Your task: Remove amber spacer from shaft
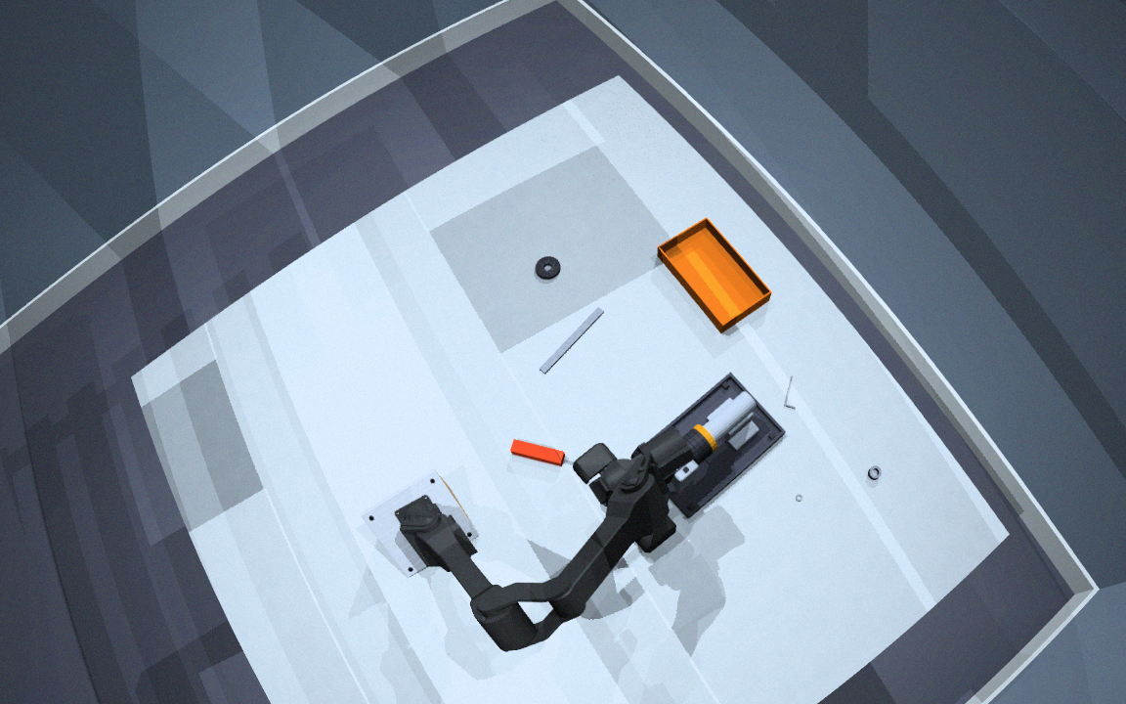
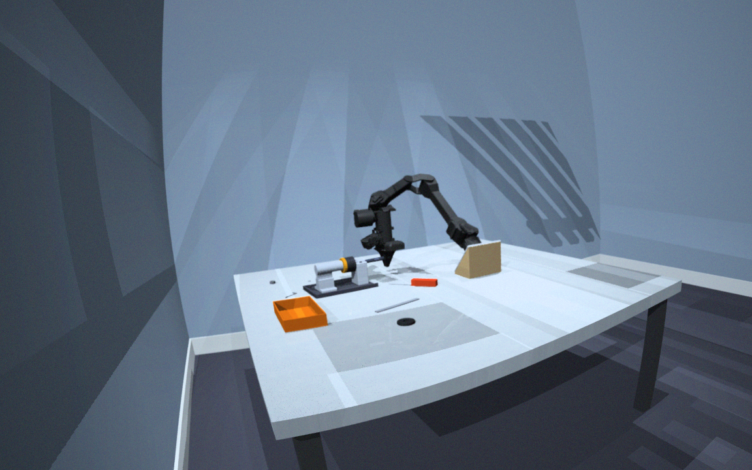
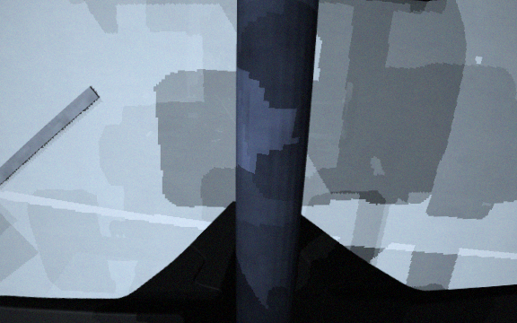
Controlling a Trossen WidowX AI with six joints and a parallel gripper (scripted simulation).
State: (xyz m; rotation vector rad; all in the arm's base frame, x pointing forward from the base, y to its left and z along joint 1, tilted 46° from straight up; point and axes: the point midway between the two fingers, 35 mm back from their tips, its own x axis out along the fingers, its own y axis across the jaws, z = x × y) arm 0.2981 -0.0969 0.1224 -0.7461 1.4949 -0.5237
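Now: the dark shaft 8 cm ahead of my gripper tip, 1 cm to the left of it and 3 cm above it. The rest, counted from my gripper tip: allen key: 36 cm ahead, 2 cm to the left, 4 cm below; then amber spacer: 17 cm ahead, 2 cm to the left, 3 cm above; then grey strip: 9 cm ahead, 33 cm to the left, 4 cm below.
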